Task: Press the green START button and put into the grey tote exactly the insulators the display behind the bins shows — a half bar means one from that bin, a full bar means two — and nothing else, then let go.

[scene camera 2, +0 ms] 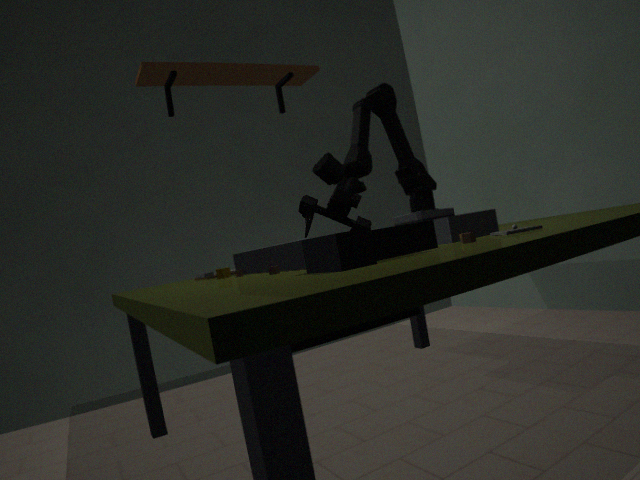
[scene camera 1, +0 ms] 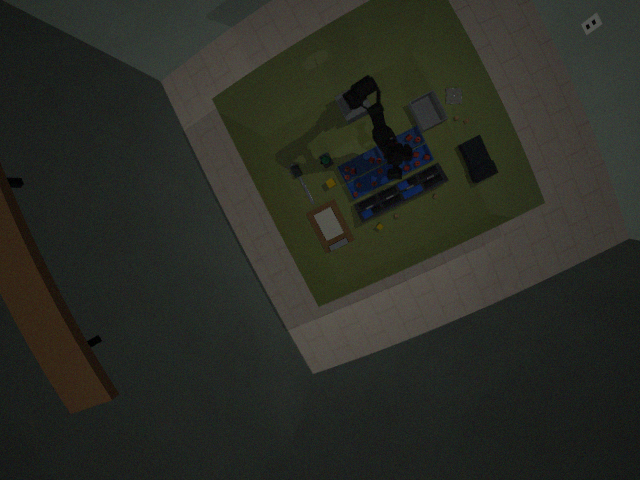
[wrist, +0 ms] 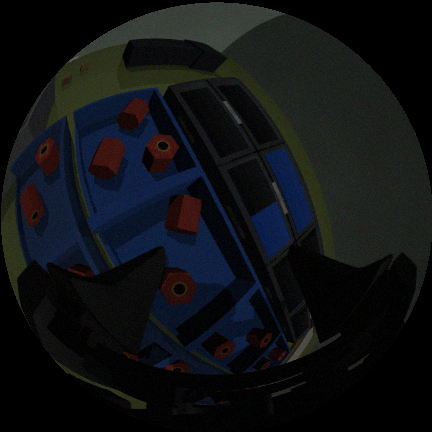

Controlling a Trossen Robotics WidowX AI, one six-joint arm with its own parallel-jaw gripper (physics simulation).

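Where they show: gripper, fingertip midpoint: (scene camera 1: 401,171) (wrist: 229,253); arm's base at its link origin: (scene camera 2: 424,212) (scene camera 1: 354,101).
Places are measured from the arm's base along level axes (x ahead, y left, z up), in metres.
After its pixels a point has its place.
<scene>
The gripper (scene camera 1: 394,167) {z -0.040, x 0.377, y 0.114 m} (scene camera 2: 333,231) (wrist: 228,252) {z -0.040, x 0.377, y 0.114 m} is open and empty, low over the blue bins (scene camera 1: 364,183) (wrist: 210,260). Red-orange hexagonal insulators lie in the bins; in the wrist view one insulator (wrist: 184,215) {z -0.055, x 0.362, y 0.148 m} lies on its side and another insulator (wrist: 178,286) {z -0.053, x 0.339, y 0.106 m} stands hole-up beside the left finger, in the same bin. The dark display (scene camera 1: 382,197) (wrist: 235,161) shows a half blue bar (wrist: 272,230) {z -0.042, x 0.432, y 0.109 m} beside a full blue bar (wrist: 292,190) {z -0.028, x 0.470, y 0.137 m}, and another blue bar (scene camera 1: 366,213) {z -0.021, x 0.521, y -0.102 m} near its other end. The grey tote (scene camera 1: 428,111) {z -0.078, x 0.135, y 0.330 m} looks empty. The green START button (scene camera 1: 325,159) {z -0.043, x 0.209, y -0.218 m} is on a dark base.
A black box (scene camera 1: 478,159) {z -0.032, x 0.427, y 0.480 m} (wrist: 160,54) {z -0.054, x 0.389, y 0.428 m} stands past the display's end. A brown-framed board (scene camera 1: 344,233) {z -0.078, x 0.592, y -0.240 m}, a yellow cube (scene camera 1: 330,183) {z -0.044, x 0.329, y -0.230 m}, another yellow cube (scene camera 1: 379,226) {z -0.058, x 0.605, y -0.059 m}, a long tool (scene camera 1: 306,187) {z -0.081, x 0.308, y -0.358 m} and a pale plate (scene camera 1: 453,95) {z -0.072, x 0.097, y 0.466 m} lie around the bins. A shelf (scene camera 2: 227,74) hangs on the wall.
</scene>
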